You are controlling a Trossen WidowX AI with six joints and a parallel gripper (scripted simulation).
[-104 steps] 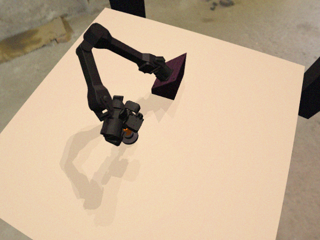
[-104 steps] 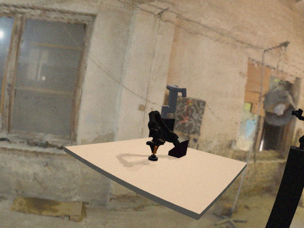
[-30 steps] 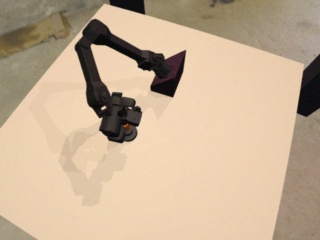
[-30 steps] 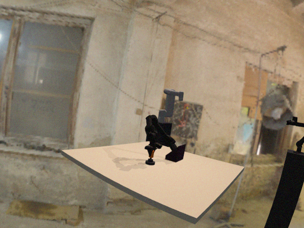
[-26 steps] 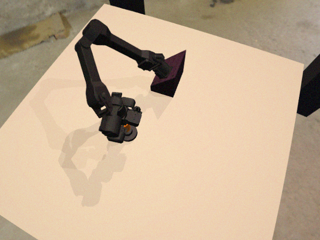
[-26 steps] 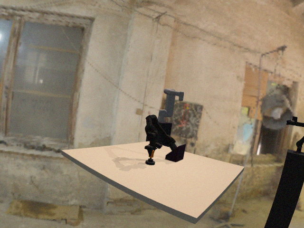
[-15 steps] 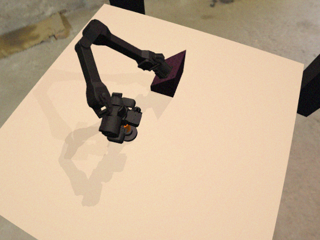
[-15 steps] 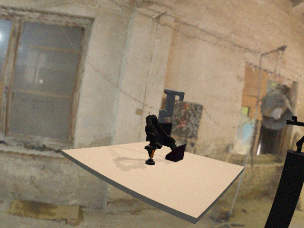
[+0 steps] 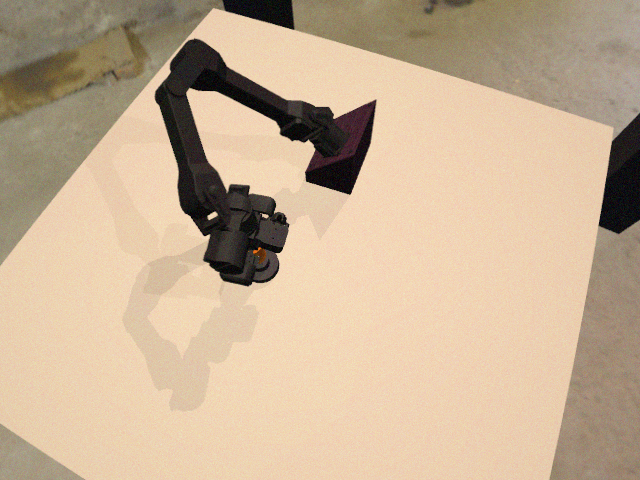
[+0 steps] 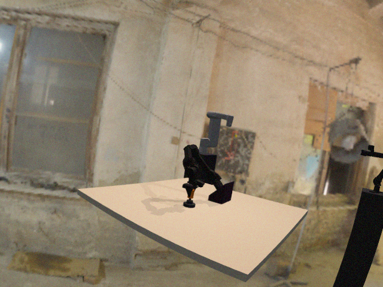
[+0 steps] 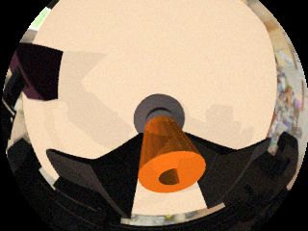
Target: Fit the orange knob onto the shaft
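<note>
My gripper tip is now 20 mm below the orange knob. Round my gripper tip: round pedestal (40 mm below).
</note>
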